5 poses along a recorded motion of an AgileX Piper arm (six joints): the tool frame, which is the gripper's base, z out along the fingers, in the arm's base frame.
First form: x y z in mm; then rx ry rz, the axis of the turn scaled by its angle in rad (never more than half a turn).
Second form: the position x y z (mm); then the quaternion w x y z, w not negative. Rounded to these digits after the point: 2 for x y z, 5 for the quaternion.
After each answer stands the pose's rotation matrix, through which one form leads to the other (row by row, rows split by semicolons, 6 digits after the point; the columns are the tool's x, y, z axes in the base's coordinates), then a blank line. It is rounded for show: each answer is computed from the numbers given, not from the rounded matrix.
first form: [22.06 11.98 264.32 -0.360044 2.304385 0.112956]
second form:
[22.06 11.98 264.32 0.39242 -0.14182 0.90770 0.04449]
-0.651791 -0.292382 0.699773; -0.222542 0.955814 0.192080; -0.725013 -0.030533 -0.688058

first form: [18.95 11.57 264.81 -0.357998 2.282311 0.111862]
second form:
[18.95 11.57 264.81 0.40258 -0.14168 0.90327 0.04427]
-0.635709 -0.291604 0.714732; -0.220313 0.955931 0.194057; -0.739822 -0.034101 -0.671938

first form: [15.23 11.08 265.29 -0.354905 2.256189 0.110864]
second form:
[15.23 11.08 265.29 0.41458 -0.14124 0.89790 0.04412]
-0.616341 -0.290226 0.732046; -0.217059 0.956208 0.196346; -0.756973 -0.037881 -0.652347

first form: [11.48 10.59 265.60 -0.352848 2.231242 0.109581]
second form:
[11.48 10.59 265.60 0.42592 -0.14116 0.89260 0.04384]
-0.597326 -0.289336 0.747988; -0.214650 0.956306 0.198503; -0.772740 -0.041984 -0.633333

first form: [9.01 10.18 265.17 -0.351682 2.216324 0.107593]
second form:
[9.01 10.18 265.17 0.43270 -0.14112 0.88938 0.04318]
-0.585716 -0.288390 0.757475; -0.213663 0.956439 0.198927; -0.781847 -0.045330 -0.621820

